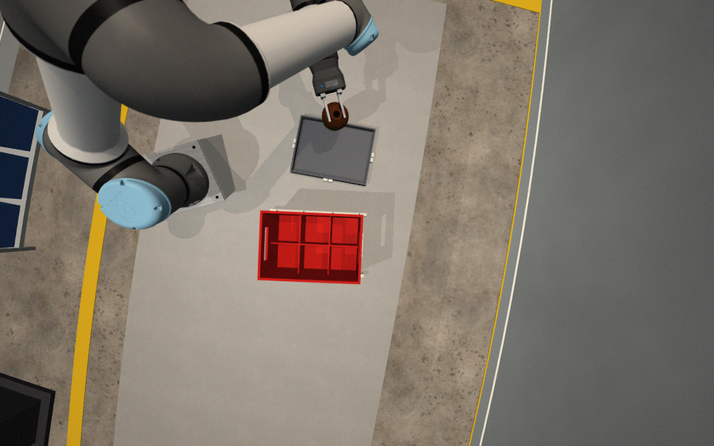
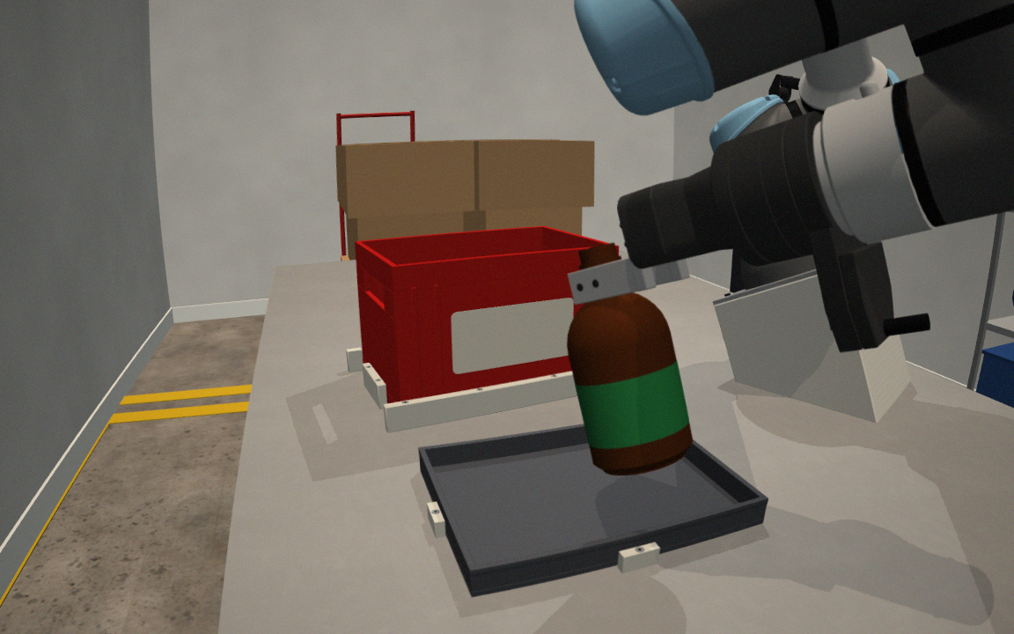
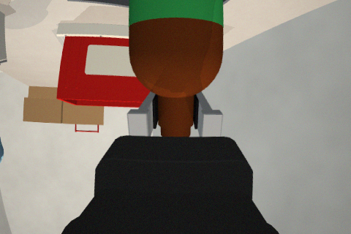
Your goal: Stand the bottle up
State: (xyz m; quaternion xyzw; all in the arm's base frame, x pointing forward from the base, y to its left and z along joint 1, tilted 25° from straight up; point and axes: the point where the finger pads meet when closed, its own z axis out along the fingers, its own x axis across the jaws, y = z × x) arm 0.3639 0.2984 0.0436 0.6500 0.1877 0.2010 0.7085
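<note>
The bottle lies 50 mm below my hand, 10 mm to the left of it and 10 mm behind it. Round my hand: red crate: 350 mm to the right, 120 mm below, 20 mm ahead; dark grey tray: 190 mm below, 50 mm to the right, 10 mm behind.
</note>
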